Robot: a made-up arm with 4 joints.
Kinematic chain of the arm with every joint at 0, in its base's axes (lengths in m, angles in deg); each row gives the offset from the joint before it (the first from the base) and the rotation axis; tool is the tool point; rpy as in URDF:
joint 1: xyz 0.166 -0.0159 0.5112 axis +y
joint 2: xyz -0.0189 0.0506 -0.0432 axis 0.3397 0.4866 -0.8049
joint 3: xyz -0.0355 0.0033 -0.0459 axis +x
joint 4: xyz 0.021 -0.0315 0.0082 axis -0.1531 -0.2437 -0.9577
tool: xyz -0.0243 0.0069 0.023 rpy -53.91 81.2 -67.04
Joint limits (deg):
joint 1: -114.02..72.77
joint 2: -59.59..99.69
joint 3: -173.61..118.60
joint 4: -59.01..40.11
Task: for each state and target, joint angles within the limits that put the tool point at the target. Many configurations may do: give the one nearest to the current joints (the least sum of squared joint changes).
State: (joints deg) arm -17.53 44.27 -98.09 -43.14
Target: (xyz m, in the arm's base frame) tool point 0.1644 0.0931 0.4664
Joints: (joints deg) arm -30.83 37.28 -103.67 -40.51
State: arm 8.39 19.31 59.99 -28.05
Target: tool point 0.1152 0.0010 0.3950
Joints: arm -8.00 11.12 64.27 -31.72
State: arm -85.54 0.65 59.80 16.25
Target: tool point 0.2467 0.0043 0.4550
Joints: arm -87.30 -3.76 51.54 22.93
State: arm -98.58 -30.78 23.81 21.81
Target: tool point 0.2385 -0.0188 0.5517
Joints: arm -114.02 -59.36 69.73 14.37
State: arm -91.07 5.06 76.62 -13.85
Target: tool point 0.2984 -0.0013 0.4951
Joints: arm -106.00 -3.13 85.84 -24.71
